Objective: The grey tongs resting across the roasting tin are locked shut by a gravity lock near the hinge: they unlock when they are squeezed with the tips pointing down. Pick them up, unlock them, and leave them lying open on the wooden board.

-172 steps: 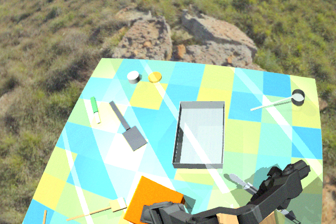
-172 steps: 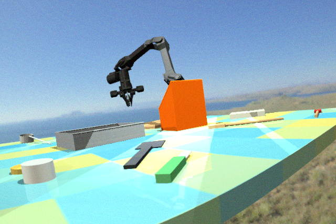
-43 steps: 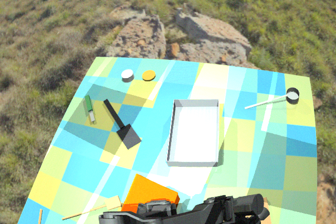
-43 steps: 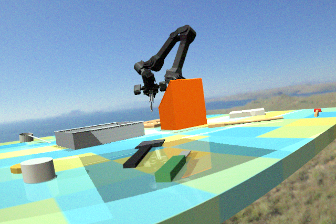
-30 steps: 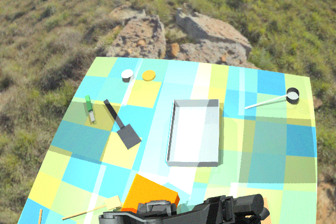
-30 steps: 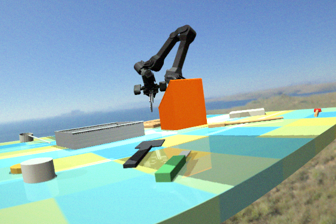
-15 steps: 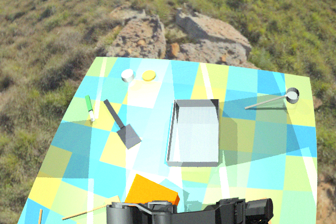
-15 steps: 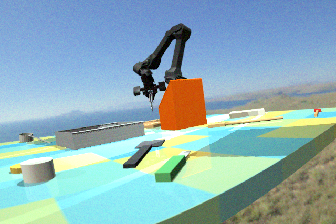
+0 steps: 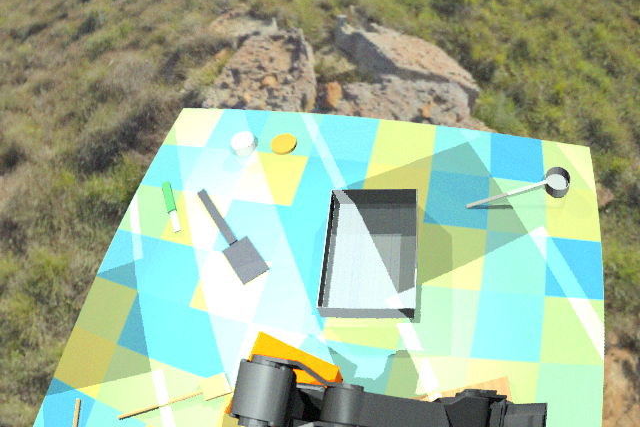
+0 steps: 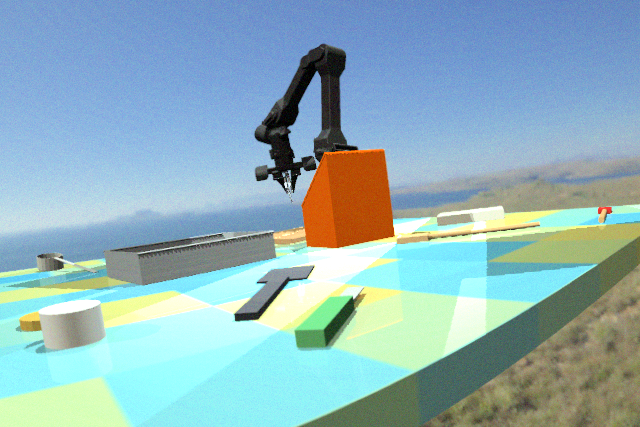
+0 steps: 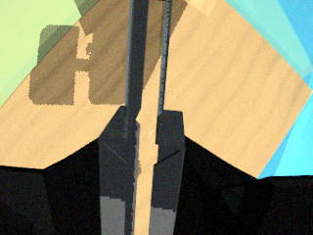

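Right now the wooden board is 130 mm below my gripper tip and 20 mm to the left of it. From my gripper tip the other things lie so: dark spatula: 640 mm to the left, 490 mm ahead, 130 mm below; grey roasting tin: 480 mm ahead, 290 mm to the left, 110 mm below; yellow disc: 800 mm ahead, 580 mm to the left, 130 mm below.
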